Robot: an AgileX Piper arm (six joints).
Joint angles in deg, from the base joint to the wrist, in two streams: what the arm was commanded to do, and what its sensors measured. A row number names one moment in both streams.
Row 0, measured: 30.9, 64.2, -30.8, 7.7, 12.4, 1.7
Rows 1 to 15, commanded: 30.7, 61.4, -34.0, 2.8, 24.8, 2.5; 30.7, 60.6, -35.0, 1.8, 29.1, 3.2; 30.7, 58.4, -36.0, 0.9, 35.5, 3.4; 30.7, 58.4, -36.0, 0.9, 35.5, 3.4; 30.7, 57.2, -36.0, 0.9, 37.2, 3.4; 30.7, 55.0, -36.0, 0.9, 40.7, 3.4; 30.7, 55.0, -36.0, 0.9, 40.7, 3.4; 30.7, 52.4, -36.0, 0.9, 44.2, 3.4; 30.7, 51.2, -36.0, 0.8, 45.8, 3.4; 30.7, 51.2, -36.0, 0.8, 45.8, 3.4; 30.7, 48.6, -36.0, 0.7, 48.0, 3.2; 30.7, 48.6, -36.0, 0.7, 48.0, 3.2; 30.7, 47.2, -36.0, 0.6, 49.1, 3.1; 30.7, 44.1, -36.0, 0.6, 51.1, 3.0; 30.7, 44.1, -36.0, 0.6, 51.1, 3.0
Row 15, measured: 30.9, 48.0, -35.7, 1.0, 47.7, 3.0
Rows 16 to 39, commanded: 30.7, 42.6, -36.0, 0.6, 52.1, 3.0; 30.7, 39.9, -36.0, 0.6, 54.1, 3.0; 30.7, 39.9, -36.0, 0.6, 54.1, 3.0; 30.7, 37.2, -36.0, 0.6, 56.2, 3.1; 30.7, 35.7, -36.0, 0.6, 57.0, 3.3; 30.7, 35.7, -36.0, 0.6, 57.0, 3.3; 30.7, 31.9, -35.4, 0.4, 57.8, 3.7; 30.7, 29.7, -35.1, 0.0, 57.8, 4.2; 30.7, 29.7, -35.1, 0.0, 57.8, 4.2; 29.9, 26.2, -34.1, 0.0, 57.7, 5.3; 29.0, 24.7, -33.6, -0.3, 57.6, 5.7; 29.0, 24.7, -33.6, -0.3, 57.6, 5.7; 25.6, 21.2, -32.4, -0.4, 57.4, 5.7; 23.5, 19.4, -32.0, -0.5, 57.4, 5.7; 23.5, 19.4, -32.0, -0.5, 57.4, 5.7; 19.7, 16.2, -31.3, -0.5, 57.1, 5.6; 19.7, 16.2, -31.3, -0.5, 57.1, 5.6; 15.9, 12.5, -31.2, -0.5, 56.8, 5.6; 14.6, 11.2, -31.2, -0.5, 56.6, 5.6; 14.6, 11.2, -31.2, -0.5, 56.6, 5.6; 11.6, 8.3, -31.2, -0.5, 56.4, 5.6; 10.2, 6.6, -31.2, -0.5, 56.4, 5.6; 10.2, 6.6, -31.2, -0.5, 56.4, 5.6; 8.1, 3.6, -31.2, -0.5, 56.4, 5.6
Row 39, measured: 11.0, 7.5, -31.3, -0.3, 57.0, 5.0
